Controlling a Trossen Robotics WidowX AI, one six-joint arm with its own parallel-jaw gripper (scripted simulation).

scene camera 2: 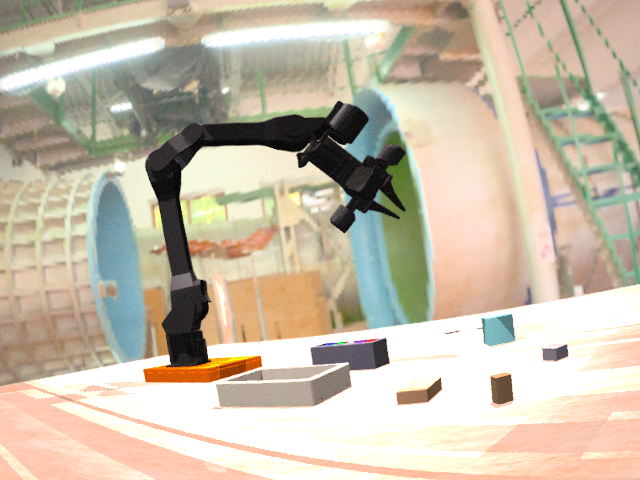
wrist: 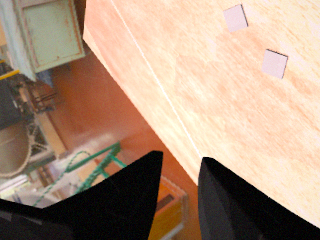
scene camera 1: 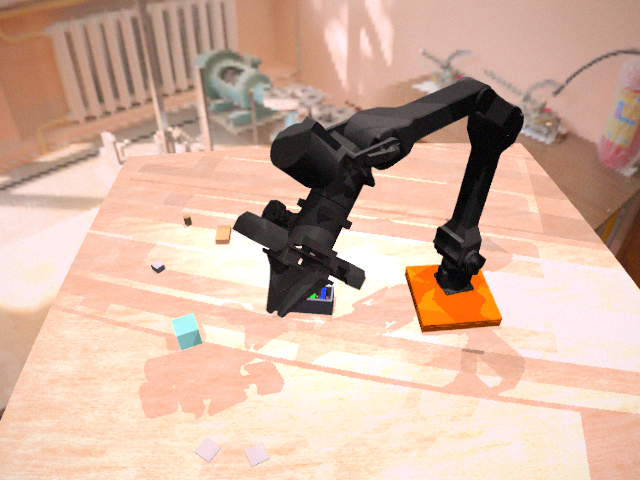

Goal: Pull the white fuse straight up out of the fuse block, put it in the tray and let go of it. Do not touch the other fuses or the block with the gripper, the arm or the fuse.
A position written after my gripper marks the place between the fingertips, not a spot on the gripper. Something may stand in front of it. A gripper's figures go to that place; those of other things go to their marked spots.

Scene:
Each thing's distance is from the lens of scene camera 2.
my gripper [scene camera 2: 401, 214]: 103 cm
cube [scene camera 2: 497, 329]: 81 cm
tan block [scene camera 2: 419, 390]: 52 cm
The marked spots on the cube and the tan block are 31 cm apart.

